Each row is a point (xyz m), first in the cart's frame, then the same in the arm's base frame.
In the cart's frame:
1: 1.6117 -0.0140 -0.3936
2: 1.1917 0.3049 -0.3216
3: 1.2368 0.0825 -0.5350
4: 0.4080 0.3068 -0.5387
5: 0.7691 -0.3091 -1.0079
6: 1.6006 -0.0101 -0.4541
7: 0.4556 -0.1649 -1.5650
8: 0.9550 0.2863 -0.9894
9: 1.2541 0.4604 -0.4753
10: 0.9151 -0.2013 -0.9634
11: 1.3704 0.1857 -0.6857
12: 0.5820 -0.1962 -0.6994
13: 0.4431 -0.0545 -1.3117
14: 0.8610 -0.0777 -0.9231
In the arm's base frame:
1: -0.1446 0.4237 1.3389
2: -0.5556 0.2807 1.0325
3: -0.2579 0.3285 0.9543
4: -0.6561 -0.0659 0.3037
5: 0.1729 0.1369 0.3432
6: -0.1236 0.4560 1.2907
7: 0.2197 0.3581 -0.2719
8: -0.3003 0.5358 0.4226
9: -0.6049 0.4906 0.9604
10: 0.0969 0.2528 0.4686
11: -0.2458 0.5543 0.9438
12: -0.1087 -0.1109 0.3903
13: 0.0086 0.2500 -0.1296
14: -0.0408 0.2564 0.4393

